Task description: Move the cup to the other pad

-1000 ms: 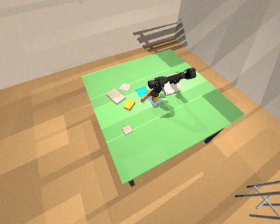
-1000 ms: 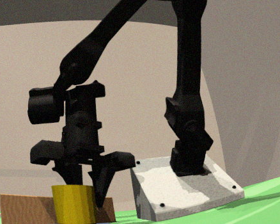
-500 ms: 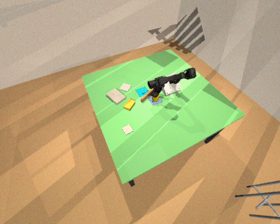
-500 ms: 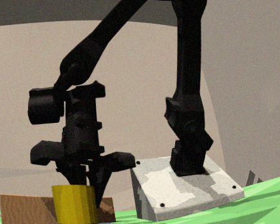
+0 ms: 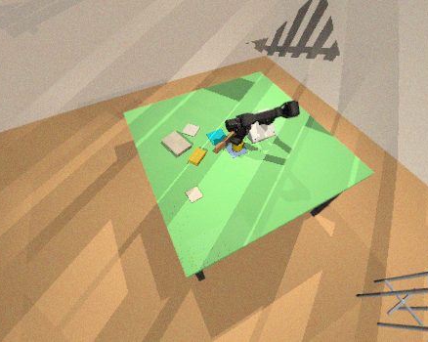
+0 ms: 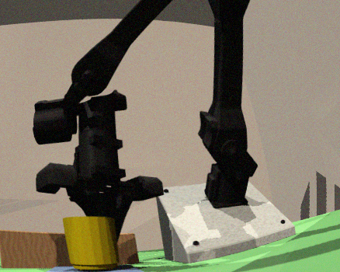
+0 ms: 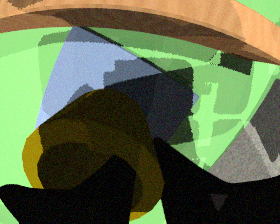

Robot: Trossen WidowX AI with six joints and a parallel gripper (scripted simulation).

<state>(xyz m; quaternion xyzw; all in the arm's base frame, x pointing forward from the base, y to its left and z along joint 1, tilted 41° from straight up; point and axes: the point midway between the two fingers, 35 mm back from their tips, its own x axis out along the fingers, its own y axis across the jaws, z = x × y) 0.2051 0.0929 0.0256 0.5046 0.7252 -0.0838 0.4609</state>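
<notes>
The pale blue pad lies 3 cm ahead of my gripper tip, 2 cm to the left of it and 4 cm below it. Also, from my gripper tip: yellow cup (2 cm ahead, 2 cm to the left); then cyan pad (11 cm ahead, 13 cm to the right, 4 cm below); then brown wooden bar (7 cm ahead, 6 cm to the right, 2 cm below).
</notes>
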